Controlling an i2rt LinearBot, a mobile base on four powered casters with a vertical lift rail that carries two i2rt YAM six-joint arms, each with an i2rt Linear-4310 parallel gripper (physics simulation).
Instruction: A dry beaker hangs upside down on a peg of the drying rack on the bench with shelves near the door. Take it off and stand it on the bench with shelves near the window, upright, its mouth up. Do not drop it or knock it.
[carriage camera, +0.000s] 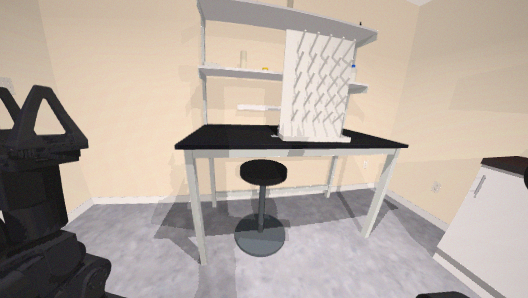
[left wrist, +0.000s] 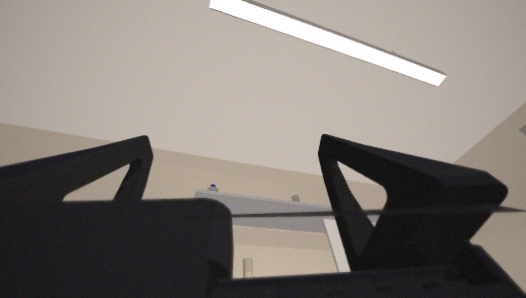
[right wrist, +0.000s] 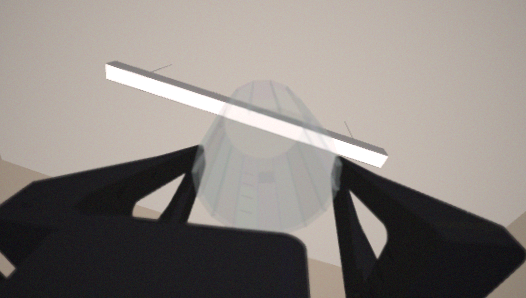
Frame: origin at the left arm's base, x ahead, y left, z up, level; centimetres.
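Seen in the pictures: left gripper, fingertip midpoint: (carriage camera: 18, 86) (left wrist: 237, 145); right gripper, fingertip midpoint: (right wrist: 267, 160).
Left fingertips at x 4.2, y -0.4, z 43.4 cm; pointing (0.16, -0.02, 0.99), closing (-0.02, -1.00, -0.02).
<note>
Pixels of each thing's top centre, then the offset from my left fingertips to it. "spot": a spot on its surface instead. Level surfaces: height alone.
- clear beaker at its top centre: (right wrist: 271, 116) dx -4.3, dy -63.5, dz +26.8 cm
- black bench at its surface level: dz -21.7 cm
- black stool at its top centre: (carriage camera: 263, 167) dx +85.7, dy -28.2, dz -47.1 cm
- middle shelf at its surface level: dz +22.1 cm
- pale cylinder at a spot on its surface: (carriage camera: 243, 59) spot: dx +117.1, dy -4.8, dz +34.8 cm
- yellow-capped item at a spot on its surface: (carriage camera: 265, 69) spot: dx +121.8, dy -23.2, dz +28.5 cm
The clear beaker (right wrist: 265, 200) is held between the fingers of my right gripper (right wrist: 267, 160) in the right wrist view, with the ceiling behind it. Which end is its mouth is hard to tell through the glass. My left gripper (carriage camera: 22, 90) (left wrist: 237, 145) is open and empty, its fingers pointing up at the left of the carriage view. The white drying rack (carriage camera: 289, 90) stands on the black bench (carriage camera: 240, 136) with shelves, ahead in the carriage view. No beaker shows on its pegs.
A black stool (carriage camera: 263, 171) stands at the bench's front. A white cabinet (carriage camera: 467, 215) is at the right. The middle shelf (carriage camera: 235, 73) holds a pale cylinder (carriage camera: 243, 59) and a yellow-capped item (carriage camera: 265, 69). A ceiling lamp (left wrist: 325, 39) (right wrist: 165, 89) shows in both wrist views.
</note>
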